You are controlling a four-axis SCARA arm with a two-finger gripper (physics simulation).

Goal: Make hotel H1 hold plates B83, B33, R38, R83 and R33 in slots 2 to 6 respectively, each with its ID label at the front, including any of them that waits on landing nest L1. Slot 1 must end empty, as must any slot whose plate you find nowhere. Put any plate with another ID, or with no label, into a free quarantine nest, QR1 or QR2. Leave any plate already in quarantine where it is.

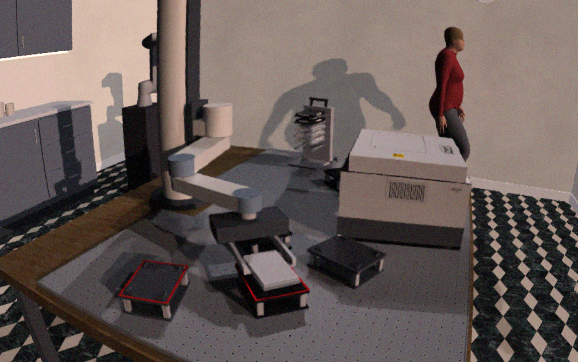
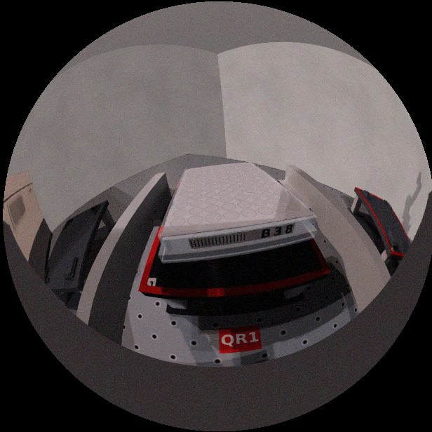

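Note:
My gripper is shut on a pale plate, whose front label reads B38. The plate is level, low over nest QR1; whether it touches the nest cannot be told. The red-edged nest to the side has a bare dark top; its label does not show. Hotel H1 stands far back with a stack of plates and shelves in it; slot numbers and plate IDs cannot be read.
A dark nest without a red edge, with nothing on top, stands between QR1 and the large beige instrument. Part of another dark stand shows behind the fingers. A person stands beyond the table.

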